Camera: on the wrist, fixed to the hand. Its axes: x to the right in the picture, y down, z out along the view.
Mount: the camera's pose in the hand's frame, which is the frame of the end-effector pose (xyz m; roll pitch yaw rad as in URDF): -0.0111 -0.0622 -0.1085 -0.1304 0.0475 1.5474
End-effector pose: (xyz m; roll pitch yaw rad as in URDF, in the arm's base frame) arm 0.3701 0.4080 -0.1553 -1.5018 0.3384 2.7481
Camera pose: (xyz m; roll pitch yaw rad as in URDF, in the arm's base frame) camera 0.4062 0.5149 -0.1001 1.3762 1.2551 -0.4627
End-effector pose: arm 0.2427 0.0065 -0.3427 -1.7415 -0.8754 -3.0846
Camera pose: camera 0.3054 0.1066 -0.3001 -1.8756 0.6528 2.9227
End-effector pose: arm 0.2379 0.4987 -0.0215 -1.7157 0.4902 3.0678
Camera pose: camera 0.2187 0.5988 0.0518 1.7999 1.0690 0.3350
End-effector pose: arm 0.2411 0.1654 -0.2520 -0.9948 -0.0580 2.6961
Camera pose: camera 0.3045 0.2735 -0.2596 -0.2832 1.0363 -2.1608
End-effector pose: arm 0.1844 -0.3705 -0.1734 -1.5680 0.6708 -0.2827
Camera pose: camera 0.1827 -0.4832 -0.1180 1.4995 0.9221 2.9329
